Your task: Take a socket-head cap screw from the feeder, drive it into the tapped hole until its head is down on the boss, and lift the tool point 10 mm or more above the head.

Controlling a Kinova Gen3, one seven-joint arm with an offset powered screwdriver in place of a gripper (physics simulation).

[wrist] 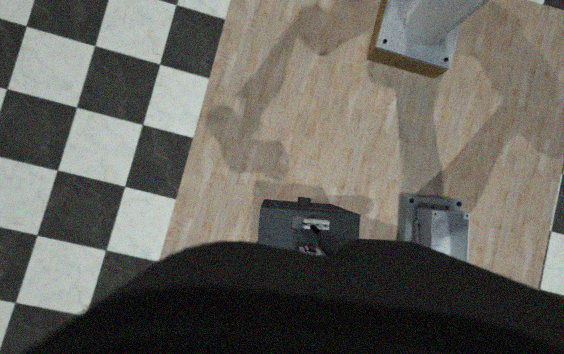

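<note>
The dark grey feeder box is at the lower middle of the wrist view. A small silver bar lies on its top, with a second bright part partly covered below it. A thin dark shape beside the bar may be a part or a shadow; I cannot tell which. The black tool body fills the bottom of the view and hides the feeder's near side. The screwdriver's tip cannot be made out, nor whether it holds a screw. A grey metal housing on a base plate is to the right, partly hidden. Its tapped hole and boss cannot be made out.
The robot's base plate on a wooden block is at the upper right, with a pale arm link above it. Arm shadows fall on the wooden table. A black and white checkered floor lies beyond its left edge.
</note>
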